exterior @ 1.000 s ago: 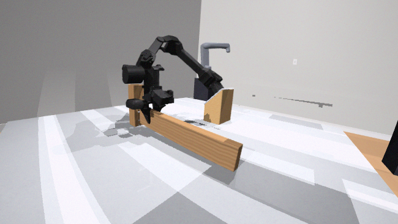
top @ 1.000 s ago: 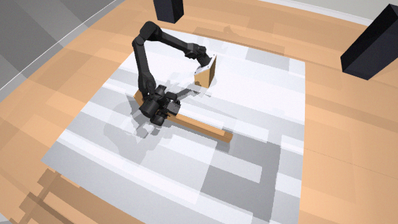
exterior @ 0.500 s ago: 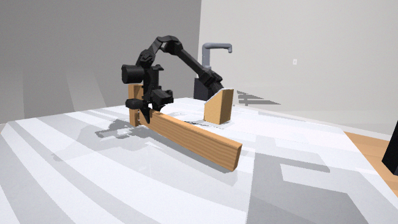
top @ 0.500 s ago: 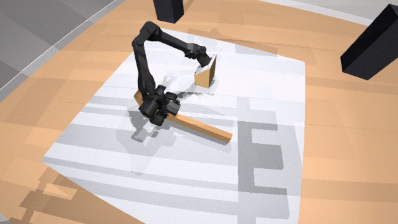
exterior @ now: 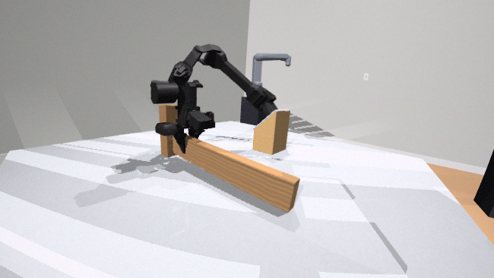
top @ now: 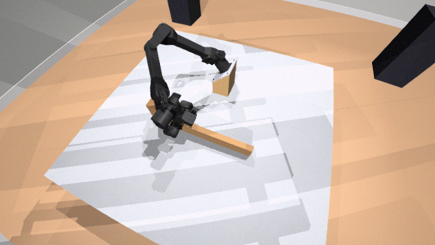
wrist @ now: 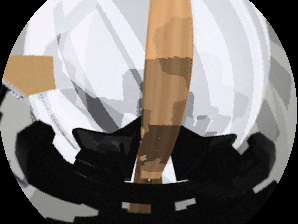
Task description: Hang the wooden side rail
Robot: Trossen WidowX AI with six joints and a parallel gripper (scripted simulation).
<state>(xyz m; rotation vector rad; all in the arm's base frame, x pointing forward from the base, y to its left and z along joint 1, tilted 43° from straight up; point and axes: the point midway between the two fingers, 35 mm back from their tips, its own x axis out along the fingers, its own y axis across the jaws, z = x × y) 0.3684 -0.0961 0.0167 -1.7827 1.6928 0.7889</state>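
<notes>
The upright headboard post lies 12 cm to the right of my gripper tip and 4 cm above it.
</notes>
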